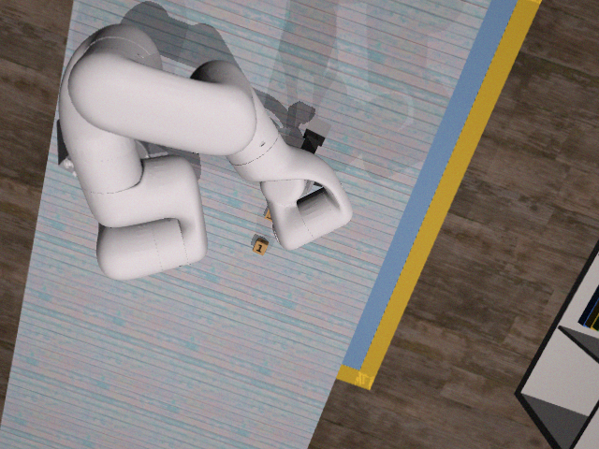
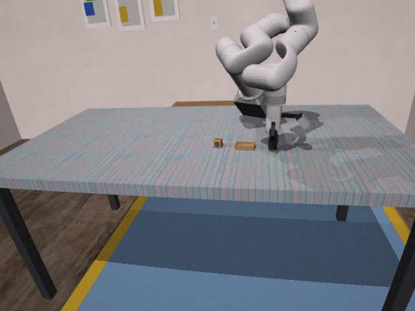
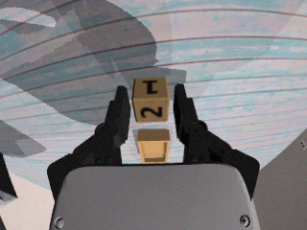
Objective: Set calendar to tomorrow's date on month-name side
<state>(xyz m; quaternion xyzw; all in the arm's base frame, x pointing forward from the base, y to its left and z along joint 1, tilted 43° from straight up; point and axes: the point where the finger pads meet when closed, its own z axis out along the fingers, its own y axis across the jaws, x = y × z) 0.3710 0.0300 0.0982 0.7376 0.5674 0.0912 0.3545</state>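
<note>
The wooden calendar tray lies 10 cm to the right of my hand, 4 cm behind it and 2 cm below it. Round my hand: wooden digit cube (20 cm to the right, 9 cm behind, 1 cm below).
</note>
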